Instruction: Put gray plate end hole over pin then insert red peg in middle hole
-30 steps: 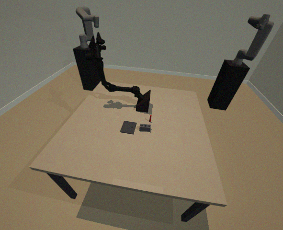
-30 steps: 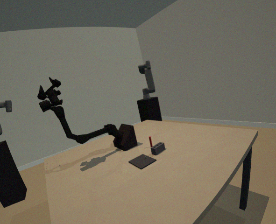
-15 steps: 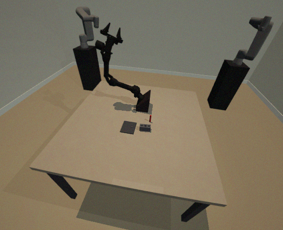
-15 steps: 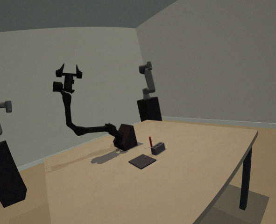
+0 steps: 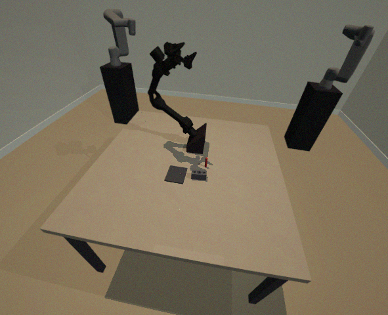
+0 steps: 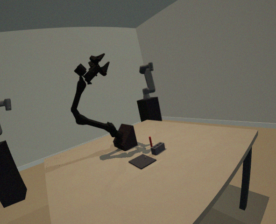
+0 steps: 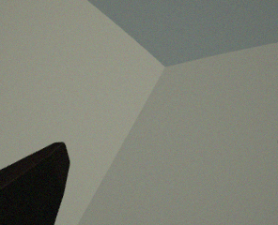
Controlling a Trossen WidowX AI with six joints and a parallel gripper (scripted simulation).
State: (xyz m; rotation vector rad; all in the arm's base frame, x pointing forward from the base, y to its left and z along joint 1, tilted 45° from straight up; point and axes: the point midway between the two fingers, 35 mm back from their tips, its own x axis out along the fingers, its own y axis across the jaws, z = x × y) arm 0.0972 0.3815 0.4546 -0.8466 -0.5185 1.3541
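My gripper tip is 66 cm above the gray plate, 21 cm short of it and 12 cm to the right of it. From my gripper tip the other things lie so: red peg: 66 cm below, 15 cm to the left, 10 cm ahead; dark square base: 69 cm below, 22 cm ahead, 1 cm to the right.
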